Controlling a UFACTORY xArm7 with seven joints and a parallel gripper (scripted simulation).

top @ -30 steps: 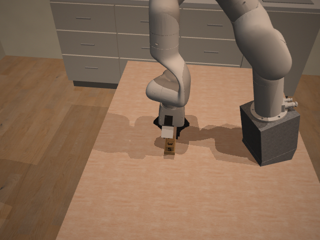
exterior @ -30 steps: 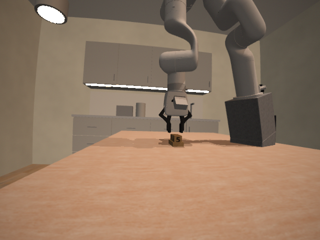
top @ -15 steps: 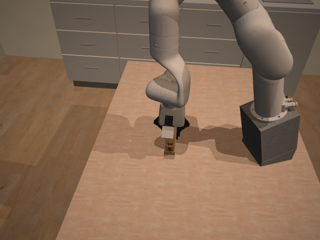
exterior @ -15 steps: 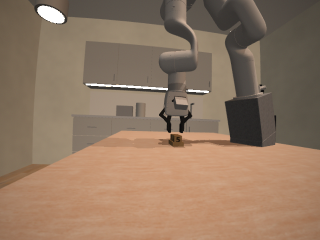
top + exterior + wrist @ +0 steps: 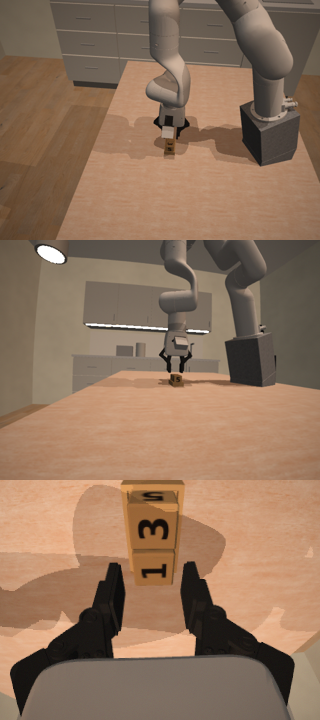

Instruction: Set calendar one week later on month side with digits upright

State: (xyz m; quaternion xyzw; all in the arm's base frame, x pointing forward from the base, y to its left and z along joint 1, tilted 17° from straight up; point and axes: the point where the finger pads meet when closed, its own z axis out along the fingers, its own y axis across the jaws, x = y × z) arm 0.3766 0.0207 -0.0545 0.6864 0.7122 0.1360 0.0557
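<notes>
The wooden cube is 4 cm below my hand.
</notes>
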